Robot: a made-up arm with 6 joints.
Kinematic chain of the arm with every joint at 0, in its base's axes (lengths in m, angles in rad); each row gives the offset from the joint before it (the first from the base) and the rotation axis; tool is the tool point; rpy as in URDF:
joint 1: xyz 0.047 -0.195 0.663 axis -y
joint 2: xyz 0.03 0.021 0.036 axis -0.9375 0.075 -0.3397
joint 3: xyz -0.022 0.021 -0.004 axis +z
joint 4: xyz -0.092 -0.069 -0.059 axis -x
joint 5: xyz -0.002 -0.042 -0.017 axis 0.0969 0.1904 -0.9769
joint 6: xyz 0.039 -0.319 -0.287 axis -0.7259 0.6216 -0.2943
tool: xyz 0.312 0.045 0.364 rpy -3.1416 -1.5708 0
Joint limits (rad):
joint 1: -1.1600..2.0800
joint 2: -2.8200..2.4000
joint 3: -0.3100..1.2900
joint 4: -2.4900..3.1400
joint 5: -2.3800..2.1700
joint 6: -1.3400..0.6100
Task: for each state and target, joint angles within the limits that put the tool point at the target. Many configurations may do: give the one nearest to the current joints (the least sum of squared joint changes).
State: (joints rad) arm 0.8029 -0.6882 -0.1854 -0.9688 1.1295 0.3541
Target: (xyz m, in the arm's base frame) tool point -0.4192 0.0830 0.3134
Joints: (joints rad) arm 0.0024 -0.8474 -0.3100 -0.9874 1.8857 0.5069
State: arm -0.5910 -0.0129 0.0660 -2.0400 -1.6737 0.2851
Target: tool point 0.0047 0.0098 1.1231
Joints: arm -0.3247 0.4554 -0.1977 -1.6858 -2.2781 0.6100
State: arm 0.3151 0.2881 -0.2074 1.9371 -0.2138 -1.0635
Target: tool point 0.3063 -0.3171 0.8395
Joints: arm 0.6729 0.8471 -0.3100 1.8910 -0.8284 -0.1501
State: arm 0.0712 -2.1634 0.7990 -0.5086 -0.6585 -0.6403
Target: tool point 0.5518 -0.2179 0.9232
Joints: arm -0.2043 -2.3327 1.0598 -0.1896 -0.7757 -0.9632
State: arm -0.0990 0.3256 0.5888 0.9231 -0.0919 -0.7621
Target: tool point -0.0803 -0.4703 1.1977
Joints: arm 0.2321 0.2202 0.3457 0.8212 0.2721 -1.0398
